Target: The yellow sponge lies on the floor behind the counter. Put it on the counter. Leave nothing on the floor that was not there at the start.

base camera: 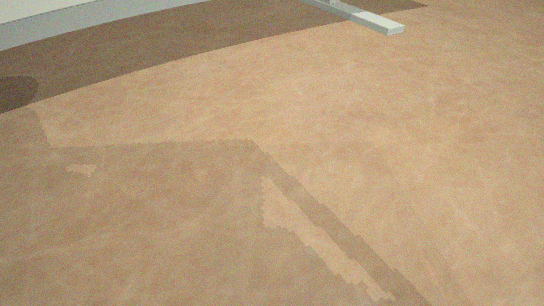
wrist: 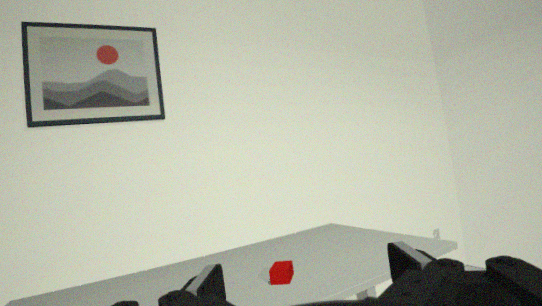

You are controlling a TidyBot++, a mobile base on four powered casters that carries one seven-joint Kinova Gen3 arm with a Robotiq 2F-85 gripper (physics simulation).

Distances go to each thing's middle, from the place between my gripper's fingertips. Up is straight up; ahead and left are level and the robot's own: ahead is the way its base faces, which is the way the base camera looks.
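With the framed picture point(wrist: 74, 74) as my reference, my hand is a long way short of it, well below it and far to the right of it.
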